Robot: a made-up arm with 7 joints. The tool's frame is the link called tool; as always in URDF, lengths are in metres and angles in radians. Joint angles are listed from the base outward. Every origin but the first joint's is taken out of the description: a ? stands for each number. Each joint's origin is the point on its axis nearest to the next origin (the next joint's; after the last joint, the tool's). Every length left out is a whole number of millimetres.
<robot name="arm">
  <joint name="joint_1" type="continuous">
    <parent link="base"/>
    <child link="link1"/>
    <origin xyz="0.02 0.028 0.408" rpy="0 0 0"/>
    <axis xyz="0 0 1"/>
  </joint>
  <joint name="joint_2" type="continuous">
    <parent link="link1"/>
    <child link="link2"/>
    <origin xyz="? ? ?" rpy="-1.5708 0 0"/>
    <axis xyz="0 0 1"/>
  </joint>
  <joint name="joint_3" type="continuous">
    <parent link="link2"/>
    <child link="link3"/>
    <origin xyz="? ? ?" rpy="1.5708 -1.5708 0"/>
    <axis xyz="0 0 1"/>
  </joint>
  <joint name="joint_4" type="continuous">
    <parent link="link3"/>
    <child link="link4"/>
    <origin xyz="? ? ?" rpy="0 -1.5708 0"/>
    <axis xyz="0 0 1"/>
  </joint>
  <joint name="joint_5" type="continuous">
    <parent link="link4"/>
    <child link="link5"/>
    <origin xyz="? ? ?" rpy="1.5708 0 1.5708"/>
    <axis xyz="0 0 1"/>
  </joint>
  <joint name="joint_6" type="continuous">
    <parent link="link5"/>
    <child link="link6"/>
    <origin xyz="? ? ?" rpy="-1.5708 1.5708 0"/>
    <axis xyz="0 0 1"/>
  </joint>
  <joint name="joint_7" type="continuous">
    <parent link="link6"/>
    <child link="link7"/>
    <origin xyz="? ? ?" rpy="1.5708 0 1.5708"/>
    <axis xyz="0 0 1"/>
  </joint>
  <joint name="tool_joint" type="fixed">
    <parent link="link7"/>
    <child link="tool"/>
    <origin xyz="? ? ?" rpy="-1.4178 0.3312 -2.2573"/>
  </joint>
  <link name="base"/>
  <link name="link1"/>
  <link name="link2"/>
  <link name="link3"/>
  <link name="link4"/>
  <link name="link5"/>
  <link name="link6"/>
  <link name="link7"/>
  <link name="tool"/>
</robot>
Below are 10 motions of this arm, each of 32 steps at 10 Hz.
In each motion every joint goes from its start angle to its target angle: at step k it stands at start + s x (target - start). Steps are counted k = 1, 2, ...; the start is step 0. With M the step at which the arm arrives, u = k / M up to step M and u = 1 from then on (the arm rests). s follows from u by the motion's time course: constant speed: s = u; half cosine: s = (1 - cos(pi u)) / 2; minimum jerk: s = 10 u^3 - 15 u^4 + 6 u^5.
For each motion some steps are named. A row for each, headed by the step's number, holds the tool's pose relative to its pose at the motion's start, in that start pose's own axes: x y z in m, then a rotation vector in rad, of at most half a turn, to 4 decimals.
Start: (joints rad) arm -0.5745 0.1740 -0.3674 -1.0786 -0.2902 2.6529 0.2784
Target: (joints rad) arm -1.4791 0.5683 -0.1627 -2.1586 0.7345 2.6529 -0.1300
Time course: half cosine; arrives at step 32
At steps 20, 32:
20: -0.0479 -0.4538 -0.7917 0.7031 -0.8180 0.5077
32: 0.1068 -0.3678 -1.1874 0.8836 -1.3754 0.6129

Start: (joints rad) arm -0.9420 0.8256 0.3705 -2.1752 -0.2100 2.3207 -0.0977
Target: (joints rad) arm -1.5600 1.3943 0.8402 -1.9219 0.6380 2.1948 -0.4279
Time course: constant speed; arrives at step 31
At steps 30, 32:
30: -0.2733 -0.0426 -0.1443 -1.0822 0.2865 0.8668
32: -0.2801 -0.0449 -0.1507 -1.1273 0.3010 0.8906

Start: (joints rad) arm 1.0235 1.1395 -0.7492 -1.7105 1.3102 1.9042 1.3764
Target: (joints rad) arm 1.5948 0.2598 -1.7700 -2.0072 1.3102 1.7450 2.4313
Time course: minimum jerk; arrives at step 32
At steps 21, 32:
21: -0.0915 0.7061 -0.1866 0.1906 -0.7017 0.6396
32: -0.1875 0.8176 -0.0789 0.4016 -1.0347 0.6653

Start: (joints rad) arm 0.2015 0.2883 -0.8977 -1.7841 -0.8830 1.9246 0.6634
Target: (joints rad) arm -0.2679 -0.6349 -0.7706 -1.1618 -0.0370 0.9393 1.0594
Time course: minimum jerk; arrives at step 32
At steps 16, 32:
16: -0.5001 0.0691 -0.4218 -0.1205 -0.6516 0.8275
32: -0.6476 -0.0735 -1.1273 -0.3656 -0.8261 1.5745

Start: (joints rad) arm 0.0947 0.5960 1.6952 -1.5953 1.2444 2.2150 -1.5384
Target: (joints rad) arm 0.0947 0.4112 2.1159 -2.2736 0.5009 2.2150 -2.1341
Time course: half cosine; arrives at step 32
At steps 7, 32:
7: 0.0123 -0.0763 0.0075 0.0732 0.0852 0.1212
32: 0.3491 -0.6011 0.0516 0.2543 0.9913 1.1807

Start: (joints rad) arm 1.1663 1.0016 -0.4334 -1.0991 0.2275 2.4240 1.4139
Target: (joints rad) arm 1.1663 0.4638 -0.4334 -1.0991 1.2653 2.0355 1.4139
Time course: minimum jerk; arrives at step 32
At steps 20, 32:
20: 0.0048 0.4718 0.1138 0.2692 -0.4874 0.7075
32: -0.0315 0.6337 0.1177 0.4489 -0.5611 1.0106

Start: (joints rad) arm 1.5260 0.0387 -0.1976 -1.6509 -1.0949 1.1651 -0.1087
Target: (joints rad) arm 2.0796 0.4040 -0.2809 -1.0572 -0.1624 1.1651 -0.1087
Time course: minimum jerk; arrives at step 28
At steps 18, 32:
18: 0.2590 0.3101 -0.0945 -0.4851 0.5609 -0.0139
32: 0.3830 0.3751 -0.1417 -0.6007 0.7897 -0.0397

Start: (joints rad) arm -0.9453 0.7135 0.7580 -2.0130 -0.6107 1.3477 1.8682
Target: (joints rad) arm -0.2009 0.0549 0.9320 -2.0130 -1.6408 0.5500 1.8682
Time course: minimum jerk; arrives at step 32
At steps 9, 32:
9: 0.0209 0.0066 -0.1043 -0.2434 -0.0008 -0.1679
32: -0.0584 -0.0755 -0.6976 -1.7731 -0.6205 -0.4284

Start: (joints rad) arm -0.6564 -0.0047 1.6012 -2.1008 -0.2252 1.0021 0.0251
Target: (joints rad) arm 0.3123 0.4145 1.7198 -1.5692 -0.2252 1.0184 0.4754
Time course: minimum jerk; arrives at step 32
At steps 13, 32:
13: 0.2577 -0.0112 -0.0167 -0.0460 0.0966 -0.3239
32: 0.6377 -0.1746 -0.1543 -0.1275 0.4857 -0.7234

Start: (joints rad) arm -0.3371 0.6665 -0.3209 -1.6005 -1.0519 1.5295 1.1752
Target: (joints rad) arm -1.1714 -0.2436 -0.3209 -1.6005 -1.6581 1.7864 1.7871
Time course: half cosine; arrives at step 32
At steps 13, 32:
13: -0.4149 -0.1211 -0.0300 -0.1339 -0.5335 0.0867
32: -0.9340 -0.3790 -0.4913 -0.3088 -1.5130 -0.1917

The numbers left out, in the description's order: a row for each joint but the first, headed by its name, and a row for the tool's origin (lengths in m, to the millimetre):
joint_2: -0.015 -0.042 0
joint_3: -0.026 -0.563 0
joint_4: 0.019 -0.071 0
joint_5: 0.636 0.119 0
joint_6: 0.029 -0.047 0
joint_7: -0.036 0.132 0
tool: -0.022 0.005 0

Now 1 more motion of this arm.
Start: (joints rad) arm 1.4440 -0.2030 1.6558 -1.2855 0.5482 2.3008 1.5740
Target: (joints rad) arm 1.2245 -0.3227 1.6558 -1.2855 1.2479 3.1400 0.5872
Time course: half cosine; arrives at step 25
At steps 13, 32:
13: -0.0575 0.0562 0.0425 -0.2430 0.3768 0.2999
32: -0.1326 0.0835 0.0642 -0.6479 0.6494 0.3168

